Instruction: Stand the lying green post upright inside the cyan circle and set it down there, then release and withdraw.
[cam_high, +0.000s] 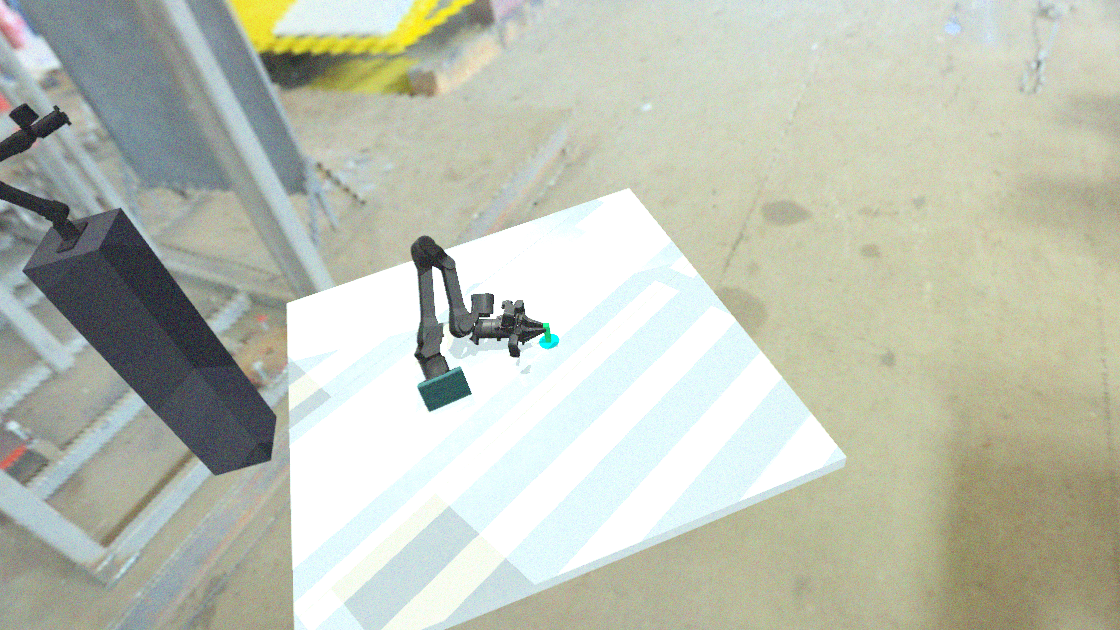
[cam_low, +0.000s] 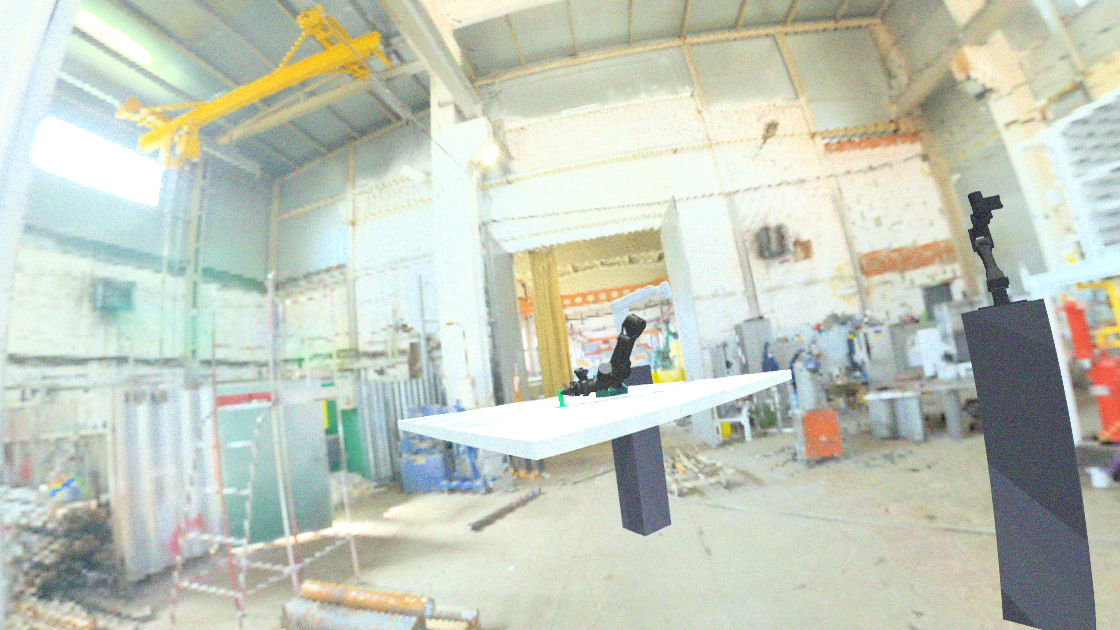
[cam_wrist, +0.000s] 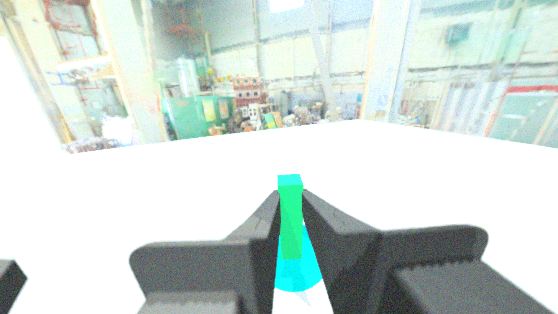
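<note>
The green post lies 2 cm below my gripper tip. The rest, counted from my gripper tip: cyan circle 6 cm below.
</note>
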